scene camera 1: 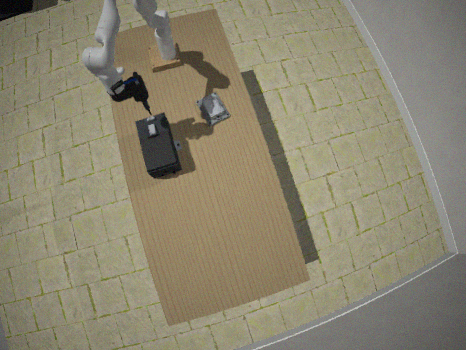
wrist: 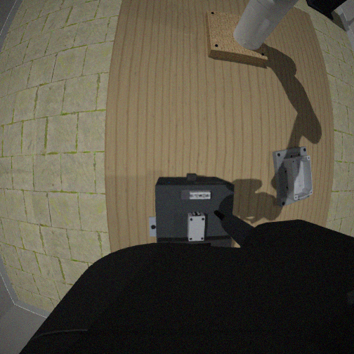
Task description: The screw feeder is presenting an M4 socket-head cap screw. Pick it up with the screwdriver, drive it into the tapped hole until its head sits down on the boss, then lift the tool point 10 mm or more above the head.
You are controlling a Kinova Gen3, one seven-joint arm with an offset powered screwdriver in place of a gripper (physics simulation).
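Note:
The screw feeder point(scene camera 1: 162, 154) point(wrist: 171, 207) is a dark box with a small pale block point(scene camera 1: 152, 130) point(wrist: 196, 228) on its top and a light label strip point(wrist: 200, 195). My screwdriver point(scene camera 1: 150, 113) point(wrist: 218, 214) has its slim black tip over the feeder's end, beside the pale block in the wrist view; its height above the feeder is unclear. No screw can be made out at the tip or in the feeder. The grey metal workpiece point(scene camera 1: 214, 108) point(wrist: 281, 175) lies on the table, apart from the tool. Its tapped hole is too small to tell.
The wooden table point(scene camera 1: 220, 200) point(wrist: 145, 100) carries the arm's base plate point(scene camera 1: 175, 64) point(wrist: 223, 42) beyond the feeder and workpiece. A small grey bracket point(scene camera 1: 178, 145) point(wrist: 153, 227) sticks out from the feeder's side. The black tool body hides the lower wrist view.

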